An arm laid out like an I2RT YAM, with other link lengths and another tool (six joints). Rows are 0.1 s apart.
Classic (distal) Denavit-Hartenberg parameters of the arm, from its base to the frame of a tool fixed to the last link. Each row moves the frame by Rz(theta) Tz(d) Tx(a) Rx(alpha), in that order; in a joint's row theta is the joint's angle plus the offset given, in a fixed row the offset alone. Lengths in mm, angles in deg.
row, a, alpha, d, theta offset
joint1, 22.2, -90, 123.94, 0
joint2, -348.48, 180, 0, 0
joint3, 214.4, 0, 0, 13.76
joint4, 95.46, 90, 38.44, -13.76
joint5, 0, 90, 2.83, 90
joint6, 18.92, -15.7, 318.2, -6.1
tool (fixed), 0, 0, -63.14, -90
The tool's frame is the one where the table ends.
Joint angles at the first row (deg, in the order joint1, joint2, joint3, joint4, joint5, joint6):
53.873, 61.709, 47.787, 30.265, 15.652, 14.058
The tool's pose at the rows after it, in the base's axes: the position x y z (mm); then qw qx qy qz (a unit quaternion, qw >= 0):
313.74 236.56 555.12 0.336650 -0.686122 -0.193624 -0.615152
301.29 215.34 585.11 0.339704 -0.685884 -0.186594 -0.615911
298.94 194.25 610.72 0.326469 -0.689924 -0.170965 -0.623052
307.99 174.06 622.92 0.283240 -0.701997 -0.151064 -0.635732
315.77 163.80 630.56 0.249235 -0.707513 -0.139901 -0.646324
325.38 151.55 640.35 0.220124 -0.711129 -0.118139 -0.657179
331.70 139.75 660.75 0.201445 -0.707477 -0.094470 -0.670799
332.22 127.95 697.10 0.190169 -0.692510 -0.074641 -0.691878
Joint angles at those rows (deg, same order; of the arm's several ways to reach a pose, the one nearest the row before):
54.576, 57.842, 54.544, 18.048, 13.274, 15.994
54.668, 55.287, 62.273, 8.109, 13.882, 16.525
54.669, 54.843, 69.749, 0.368, 16.340, 15.913
54.756, 55.720, 75.036, -4.737, 21.239, 12.928
54.844, 56.863, 77.772, -6.416, 24.602, 10.121
54.758, 58.355, 80.318, -6.854, 28.471, 8.095
54.755, 60.288, 84.351, -7.029, 31.807, 6.334
54.756, 62.746, 90.755, -7.118, 34.008, 3.698

